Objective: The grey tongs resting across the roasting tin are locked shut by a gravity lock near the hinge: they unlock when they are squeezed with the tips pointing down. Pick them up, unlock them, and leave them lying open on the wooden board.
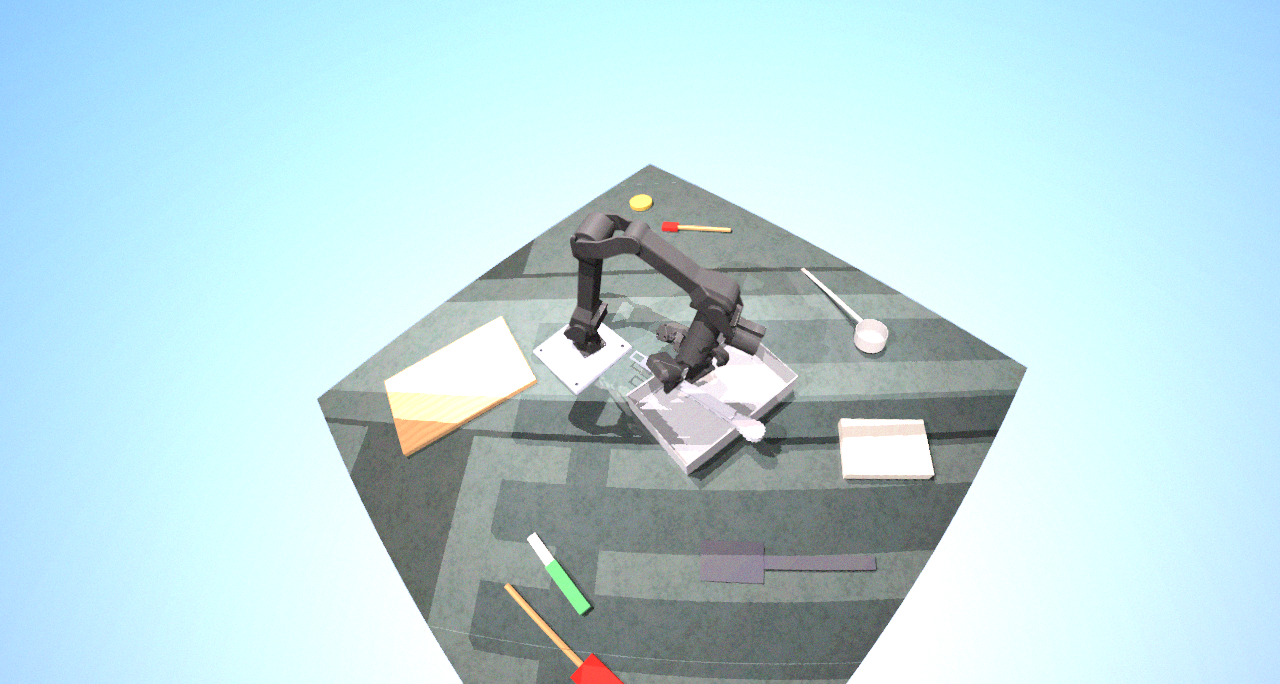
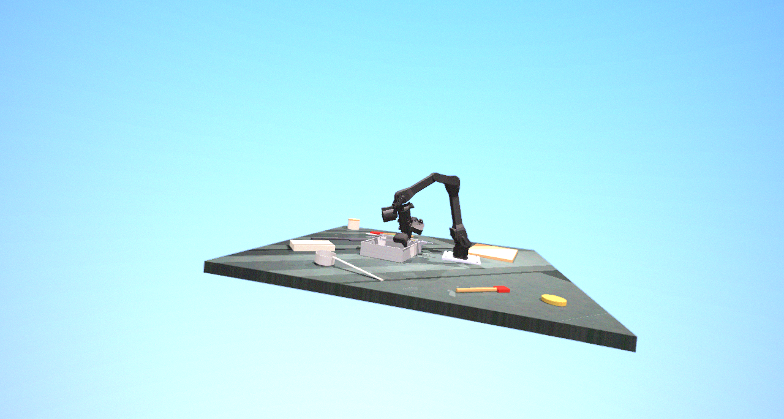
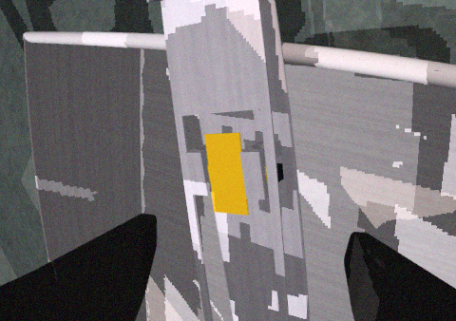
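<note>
Right now the yellow lock piece is 30 mm behind my gripper tip and 20 mm above it. Round my gripper tip: dark spatula: 390 mm ahead, 60 mm to the right, 40 mm below; then grey roasting tin: 60 mm to the left, 50 mm ahead, 20 mm below; then white block: 370 mm ahead, 260 mm to the left, 40 mm below.
</note>
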